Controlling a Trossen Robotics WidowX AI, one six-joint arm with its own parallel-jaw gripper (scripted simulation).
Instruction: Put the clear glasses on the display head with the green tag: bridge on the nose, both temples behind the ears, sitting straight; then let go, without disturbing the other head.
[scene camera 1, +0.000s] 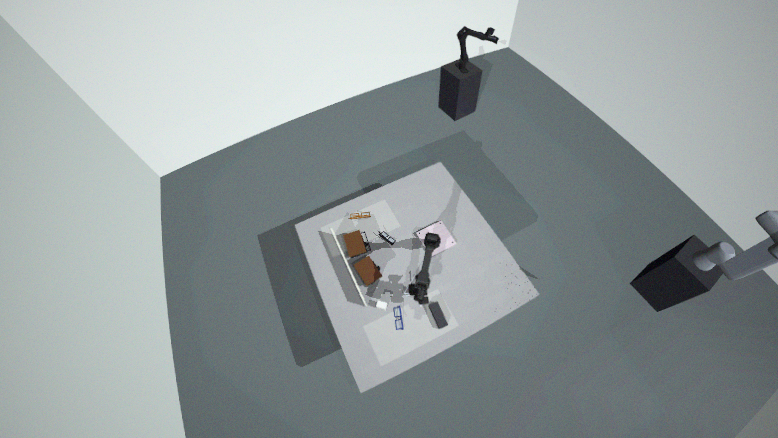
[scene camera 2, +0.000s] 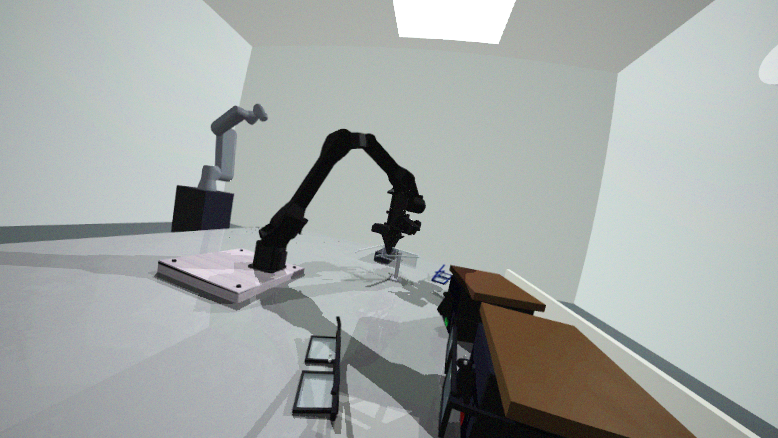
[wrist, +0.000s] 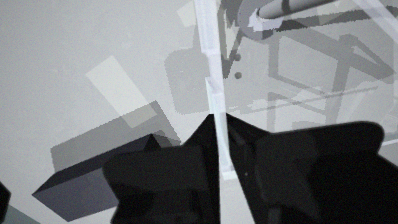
I see my gripper and a dark case.
My gripper also shows in the wrist view.
